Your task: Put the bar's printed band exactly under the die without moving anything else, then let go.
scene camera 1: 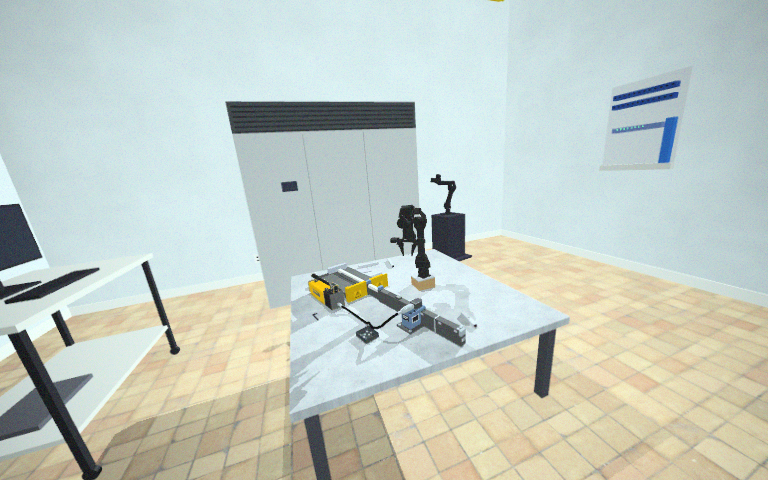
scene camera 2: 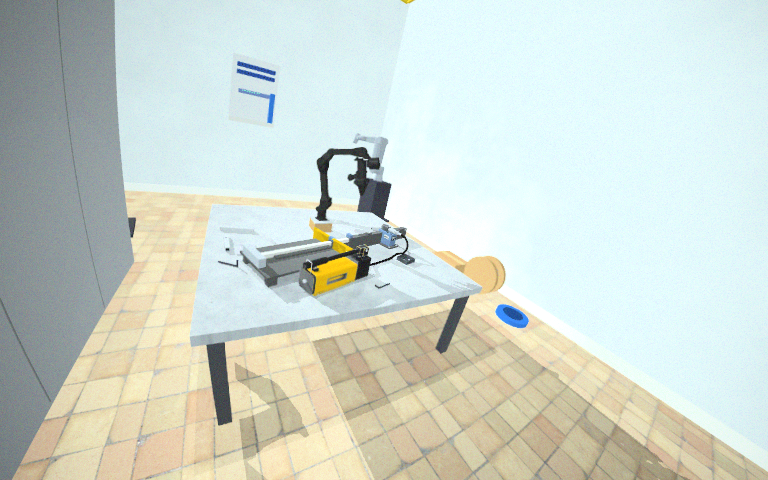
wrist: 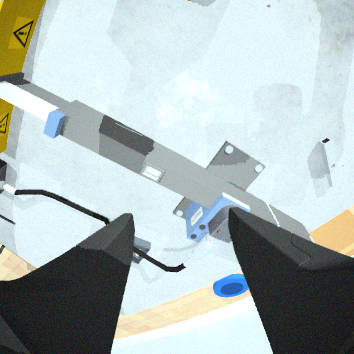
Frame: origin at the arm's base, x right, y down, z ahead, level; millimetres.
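Seen in the pictures: gripper, fingertip midpoint: (scene camera 1: 407, 256) (scene camera 2: 361, 195) (wrist: 180, 219); arm's base, link origin: (scene camera 1: 424, 275) (scene camera 2: 321, 218).
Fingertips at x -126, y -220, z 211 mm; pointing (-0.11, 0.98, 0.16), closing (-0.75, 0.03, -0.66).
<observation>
Pixels of each thing's middle, then the offset from my fingertips to it. "pt": a spot on its surface instead.
- blue piece, surface spot: (wrist: 54, 124) pt dx +126, dy +195, dz +113 mm
- blue press unit, surface spot: (wrist: 196, 218) (scene camera 2: 386, 235) pt dx -155, dy +220, dz +131 mm
- yellow motor unit, body centre: (scene camera 2: 337, 267) (scene camera 1: 324, 289) dx +380, dy +223, dz +386 mm
- black cable, surface spot: (wrist: 70, 202) (scene camera 1: 358, 315) pt dx +50, dy +280, dz +311 mm
- dark control box, surface spot: (scene camera 1: 367, 334) pt dx -118, dy +287, dz +342 mm
A white bar (scene camera 1: 350, 275) (scene camera 2: 294, 247) (wrist: 27, 101) lies lengthwise through the yellow guard plates, with a blue piece (wrist: 54, 124) at its near end in the wrist view. I cannot make out its printed band. A long grey rail (scene camera 1: 450, 327) (scene camera 2: 365, 240) (wrist: 185, 177) runs on from it. A blue press unit (scene camera 1: 411, 318) (scene camera 2: 389, 238) (wrist: 196, 218) stands against the rail's side; I cannot tell its die apart. My gripper (scene camera 1: 407, 250) (scene camera 2: 363, 189) (wrist: 180, 219) is partly open and empty, above the table, with the rail and blue unit beyond its fingertips in the wrist view.
A yellow motor unit (scene camera 1: 319, 292) (scene camera 2: 335, 275) and yellow guard plates (scene camera 1: 356, 291) (wrist: 12, 42) stand at the rail's other end. A black cable (scene camera 1: 355, 318) (wrist: 70, 202) passes near a dark control box (scene camera 1: 367, 334) (scene camera 2: 405, 258). A small pale part (wrist: 320, 167) lies beyond the rail.
</observation>
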